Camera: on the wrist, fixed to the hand. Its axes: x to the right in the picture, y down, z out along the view.
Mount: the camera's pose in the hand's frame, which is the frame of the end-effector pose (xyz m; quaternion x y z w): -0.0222 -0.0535 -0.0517 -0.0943 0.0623 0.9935 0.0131
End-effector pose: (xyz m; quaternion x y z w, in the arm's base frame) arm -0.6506 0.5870 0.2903 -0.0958 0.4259 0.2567 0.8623
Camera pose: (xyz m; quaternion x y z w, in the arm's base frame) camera -0.6692 0.5137 0.2728 -0.3246 -0.1303 -0.8942 0.2793
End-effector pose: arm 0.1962 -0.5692 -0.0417 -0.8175 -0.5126 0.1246 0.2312
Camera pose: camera 0.1674 -0.5824 0.0292 0.5495 -0.8081 -0.1321 0.1659
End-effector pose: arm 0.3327 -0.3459 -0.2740 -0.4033 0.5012 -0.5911 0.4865
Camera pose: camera 0.2782 -0.3125 -0.2300 0.4836 0.4933 0.4978 0.5244
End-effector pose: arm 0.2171 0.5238 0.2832 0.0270 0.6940 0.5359 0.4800
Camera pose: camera 0.2186 0.4517 0.2543 -0.6112 0.0384 -0.5510 0.5668
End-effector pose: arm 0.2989 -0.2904 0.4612 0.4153 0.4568 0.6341 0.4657
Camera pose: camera 0.2659 -0.3139 0.3950 -0.3758 0.4374 -0.5399 0.6131
